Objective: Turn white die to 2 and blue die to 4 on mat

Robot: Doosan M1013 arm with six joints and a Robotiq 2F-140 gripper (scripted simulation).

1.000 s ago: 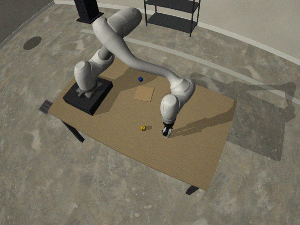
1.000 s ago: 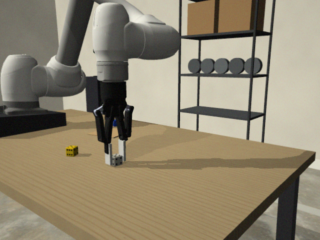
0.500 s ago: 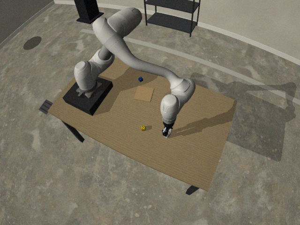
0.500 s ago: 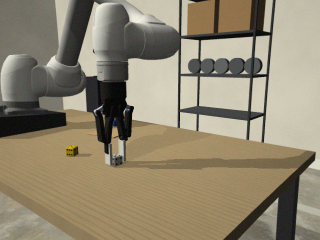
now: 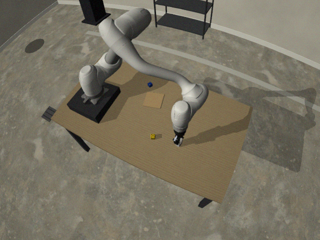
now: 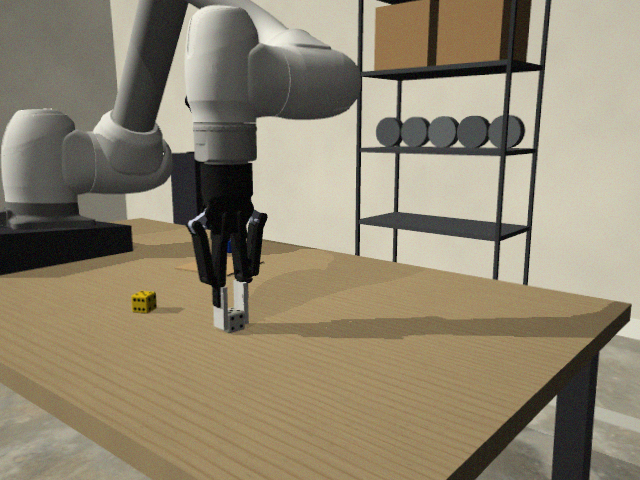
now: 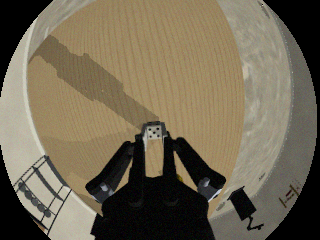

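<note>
Right now the white die is 2 cm below my hand. From my hand the other things lie so: blue die 45 cm behind, 34 cm to the left, 2 cm below; mat 35 cm behind, 23 cm to the left, 4 cm below; yellow die 18 cm behind, 5 cm to the right, 2 cm below.
</note>
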